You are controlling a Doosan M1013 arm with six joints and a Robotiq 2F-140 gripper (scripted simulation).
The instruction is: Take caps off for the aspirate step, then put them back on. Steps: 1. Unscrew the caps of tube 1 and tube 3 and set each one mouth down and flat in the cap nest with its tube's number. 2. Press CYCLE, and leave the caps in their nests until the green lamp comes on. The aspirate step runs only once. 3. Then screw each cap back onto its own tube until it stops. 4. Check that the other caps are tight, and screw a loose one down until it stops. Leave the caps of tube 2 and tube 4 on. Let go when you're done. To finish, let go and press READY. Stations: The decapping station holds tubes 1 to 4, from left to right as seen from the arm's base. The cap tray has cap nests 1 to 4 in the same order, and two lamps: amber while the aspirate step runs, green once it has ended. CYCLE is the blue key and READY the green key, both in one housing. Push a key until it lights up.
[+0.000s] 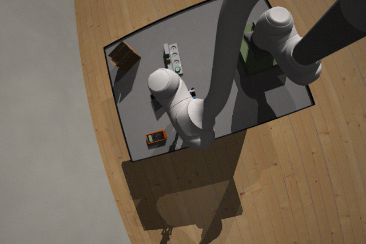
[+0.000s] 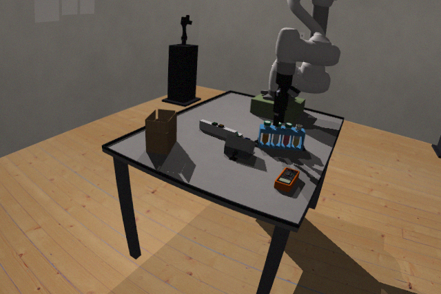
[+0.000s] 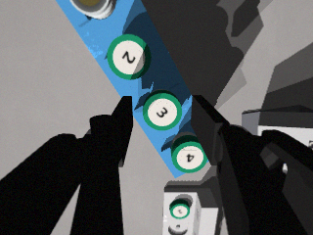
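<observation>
The cap 2 is 5 cm to the left of my hand, 3 cm below it and 2 cm behind it. The rest, counted from my hand: key housing: 16 cm ahead, 12 cm to the right, 9 cm below; green key: 14 cm to the right, 14 cm ahead, 8 cm below; blue key: 14 cm ahead, 10 cm to the right, 8 cm below.
</observation>
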